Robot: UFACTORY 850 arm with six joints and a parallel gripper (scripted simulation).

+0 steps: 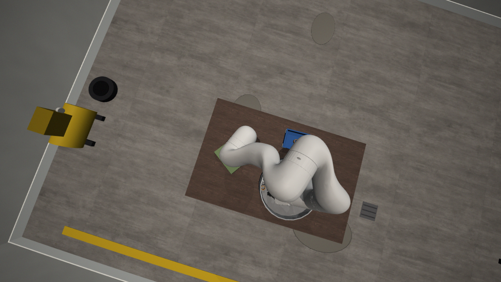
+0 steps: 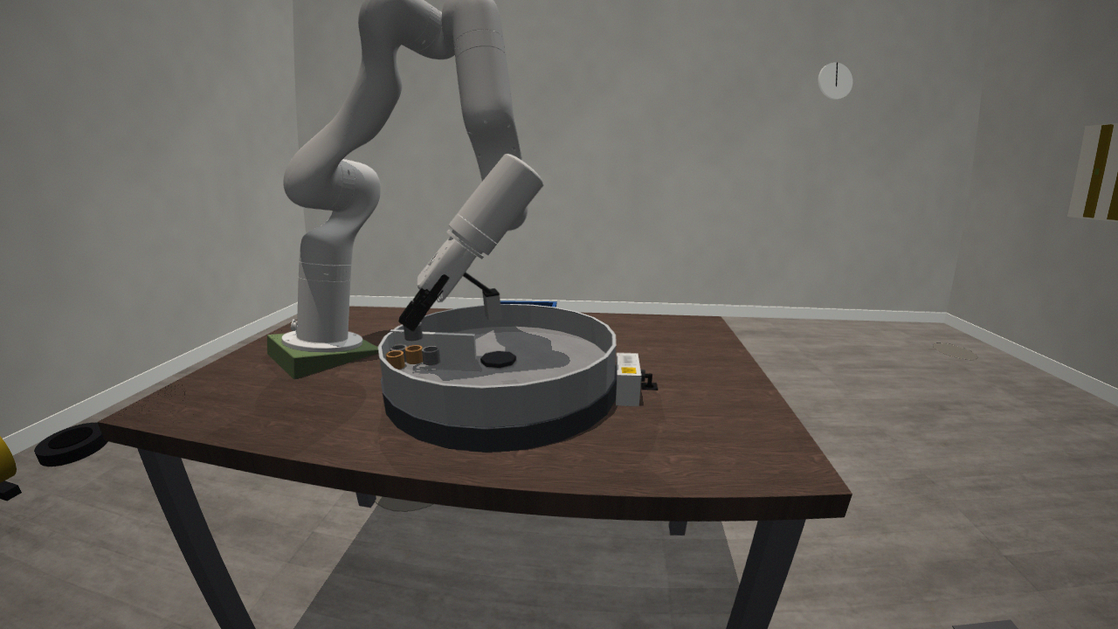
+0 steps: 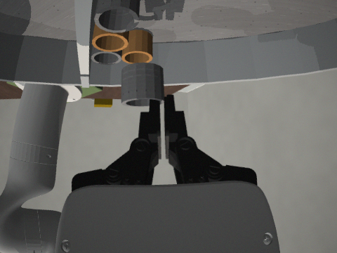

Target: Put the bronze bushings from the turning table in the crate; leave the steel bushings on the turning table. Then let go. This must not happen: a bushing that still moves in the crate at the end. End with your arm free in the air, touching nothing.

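Now: the grey turning table 140 mm ahead of my hand, 100 mm below it and 30 mm to the left of it. Also, from my hand: blue crate: 380 mm to the left, 180 mm ahead, 130 mm below.
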